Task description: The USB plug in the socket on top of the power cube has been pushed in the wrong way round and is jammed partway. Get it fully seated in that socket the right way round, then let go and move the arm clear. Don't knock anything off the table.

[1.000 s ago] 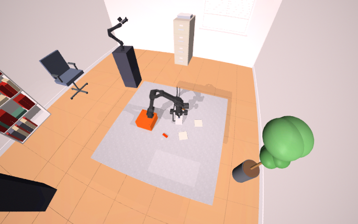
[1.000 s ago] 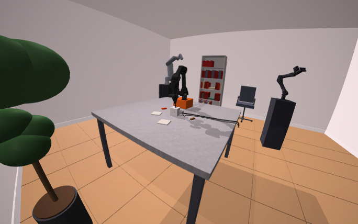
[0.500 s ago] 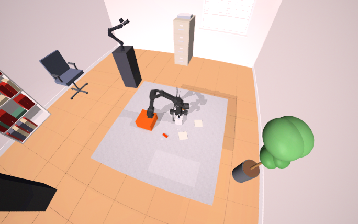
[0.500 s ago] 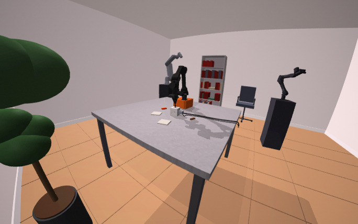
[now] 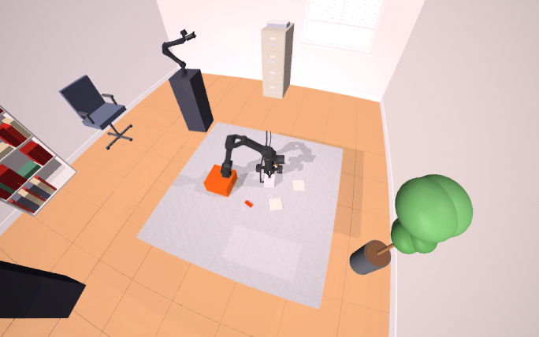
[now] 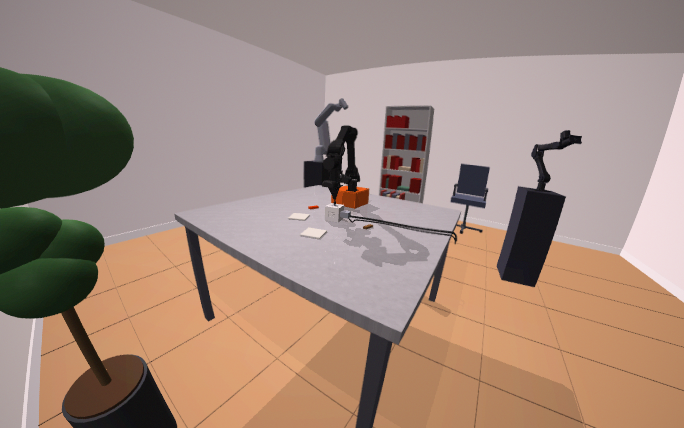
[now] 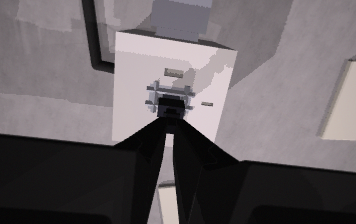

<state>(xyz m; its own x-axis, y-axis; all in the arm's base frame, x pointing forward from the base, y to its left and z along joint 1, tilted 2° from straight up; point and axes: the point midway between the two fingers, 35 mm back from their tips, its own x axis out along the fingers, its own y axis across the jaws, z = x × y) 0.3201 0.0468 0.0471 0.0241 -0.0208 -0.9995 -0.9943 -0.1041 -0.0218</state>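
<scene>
Right now my gripper tip is 2 cm above the black usb plug. Also, from my gripper tip: red block: 11 cm behind, 21 cm to the right, 11 cm below; usb socket: 4 cm below; brown block: 2 cm ahead, 20 cm to the left, 11 cm below.
</scene>
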